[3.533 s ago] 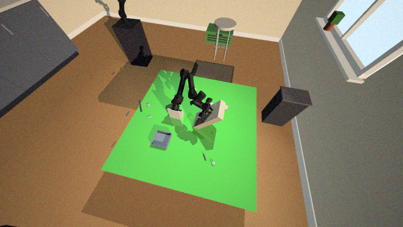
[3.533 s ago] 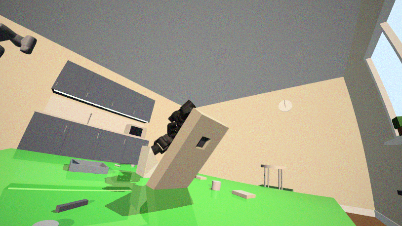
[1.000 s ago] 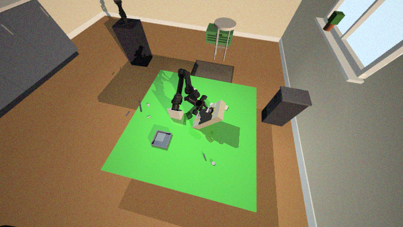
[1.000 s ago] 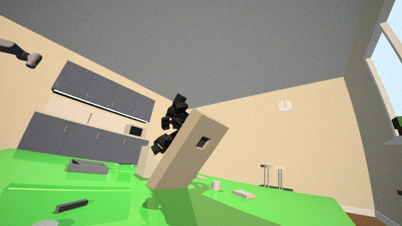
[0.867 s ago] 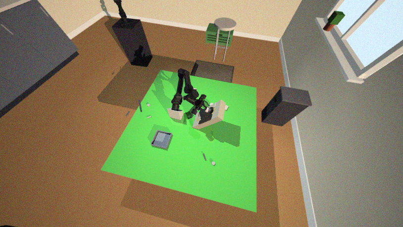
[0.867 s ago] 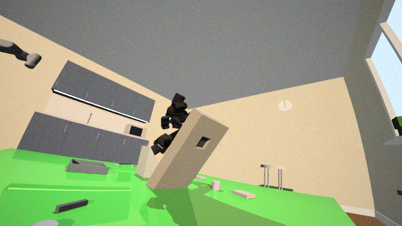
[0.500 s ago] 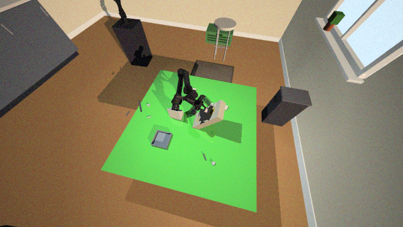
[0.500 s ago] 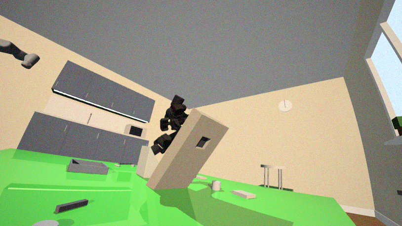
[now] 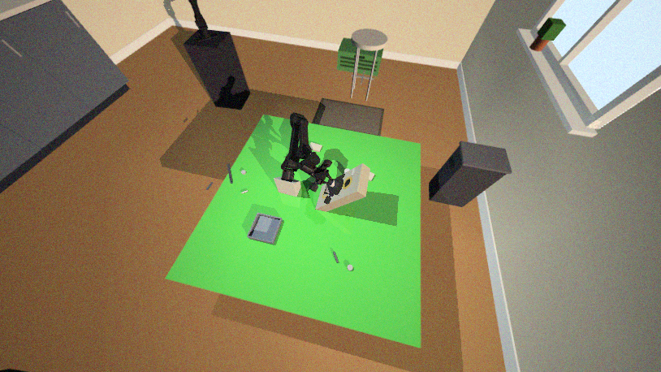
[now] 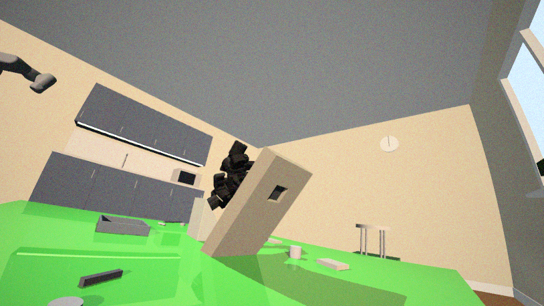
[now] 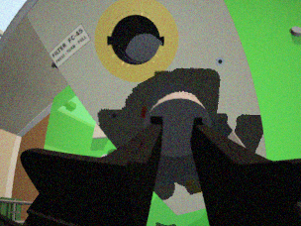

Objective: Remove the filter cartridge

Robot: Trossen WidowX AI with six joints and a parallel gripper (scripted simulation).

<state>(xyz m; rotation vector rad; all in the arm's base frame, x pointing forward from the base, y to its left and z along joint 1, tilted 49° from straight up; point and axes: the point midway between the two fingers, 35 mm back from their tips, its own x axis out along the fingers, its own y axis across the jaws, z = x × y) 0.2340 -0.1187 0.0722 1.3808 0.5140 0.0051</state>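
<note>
The grey round filter cartridge is 10 mm below my gripper tip and 10 mm ahead of it. Also, from my gripper tip: beige service panel: 60 mm below, 50 mm ahead; grey tray: 350 mm behind, 250 mm to the right, 200 mm below.
</note>
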